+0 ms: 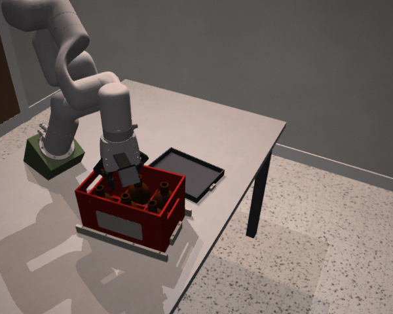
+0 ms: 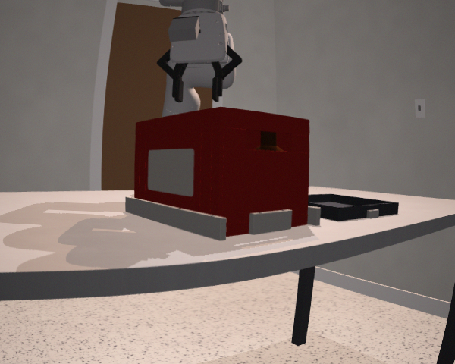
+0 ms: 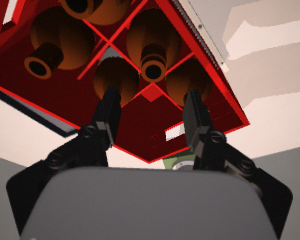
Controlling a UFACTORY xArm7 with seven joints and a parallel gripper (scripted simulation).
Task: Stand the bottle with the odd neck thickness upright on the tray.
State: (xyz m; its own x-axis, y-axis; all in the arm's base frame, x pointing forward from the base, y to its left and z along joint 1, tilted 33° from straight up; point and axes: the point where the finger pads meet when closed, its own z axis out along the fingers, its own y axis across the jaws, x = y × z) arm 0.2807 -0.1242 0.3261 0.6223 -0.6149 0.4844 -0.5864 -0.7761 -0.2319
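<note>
Right now my hand is 40 mm to the right of the red crate and 140 mm above it. From my hand the other things lie so: black tray: 40 mm ahead, 330 mm to the left, 210 mm below.
</note>
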